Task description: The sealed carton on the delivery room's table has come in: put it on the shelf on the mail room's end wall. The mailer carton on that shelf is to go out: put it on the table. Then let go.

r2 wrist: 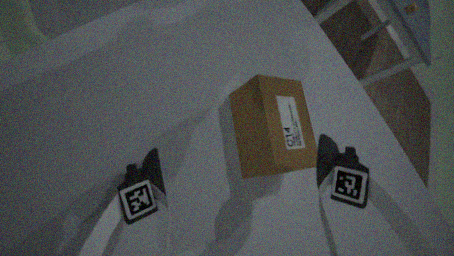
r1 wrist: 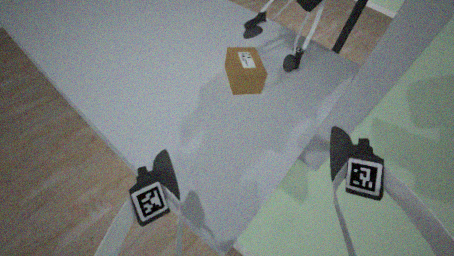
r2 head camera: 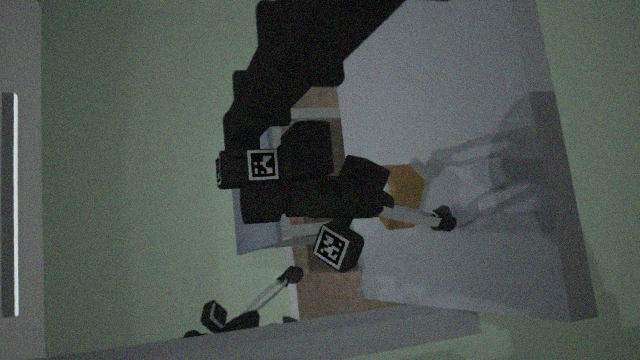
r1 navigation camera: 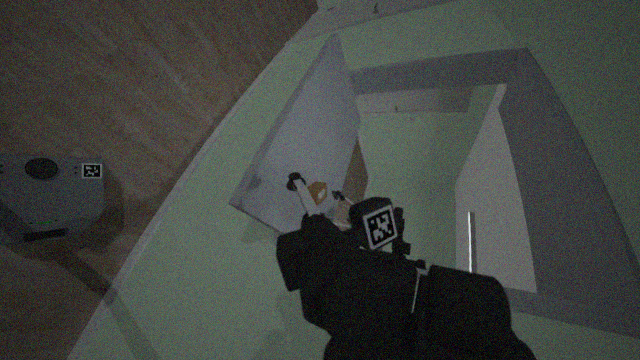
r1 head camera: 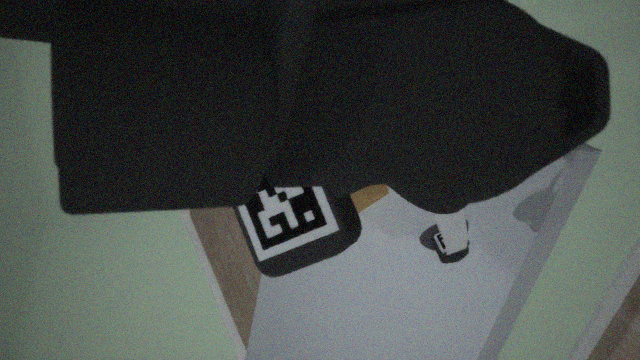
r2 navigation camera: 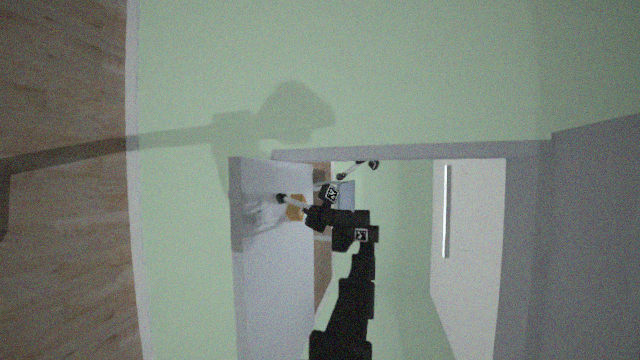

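A brown carton with a white C14 label (r1 head camera: 371,197) (r1 navigation camera: 317,194) (r1 wrist: 246,72) (r2 head camera: 407,185) (r2 navigation camera: 296,207) (r2 wrist: 272,135) stands on a pale grey ledge (r1 head camera: 380,310) (r1 navigation camera: 320,110) (r1 wrist: 125,95) (r2 head camera: 450,90) (r2 navigation camera: 275,300) (r2 wrist: 125,100) at a wall opening. Whether it is the sealed or the mailer carton I cannot tell. My r2 gripper (r2 wrist: 240,162) is open close to it; the carton's near edge is by the right finger. My r1 gripper (r1 wrist: 252,162) is open, some way from the carton, over the ledge's edge. Arms hide parts of both grippers in the head views.
A blue-grey table (r2 head camera: 257,237) (r2 navigation camera: 346,195) (r2 wrist: 419,30) stands beyond the ledge, with a small orange object (r2 wrist: 411,8) on it. A white door (r1 navigation camera: 492,200) (r2 navigation camera: 472,210) has a long handle. A robot base (r1 navigation camera: 50,200) stands on the wooden floor. Both arms reach over the ledge.
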